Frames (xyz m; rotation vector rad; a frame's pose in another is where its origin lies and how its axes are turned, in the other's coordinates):
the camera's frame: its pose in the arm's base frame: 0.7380 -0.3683 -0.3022 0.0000 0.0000 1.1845
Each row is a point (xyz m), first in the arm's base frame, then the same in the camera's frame.
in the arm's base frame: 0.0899 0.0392 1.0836
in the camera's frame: 0.1333 0.7539 1.3858
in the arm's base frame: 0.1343 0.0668 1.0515
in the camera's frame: 0.1756 0.7231 1.3537
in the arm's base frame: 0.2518 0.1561 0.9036
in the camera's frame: 0.3026 0.6479 1.2058
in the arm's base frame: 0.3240 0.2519 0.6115
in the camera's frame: 0.4185 0.6172 0.9137
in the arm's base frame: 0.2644 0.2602 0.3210
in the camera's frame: 0.4038 0.6755 0.6232
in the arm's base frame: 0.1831 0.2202 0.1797
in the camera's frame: 0.3361 0.7357 0.4819
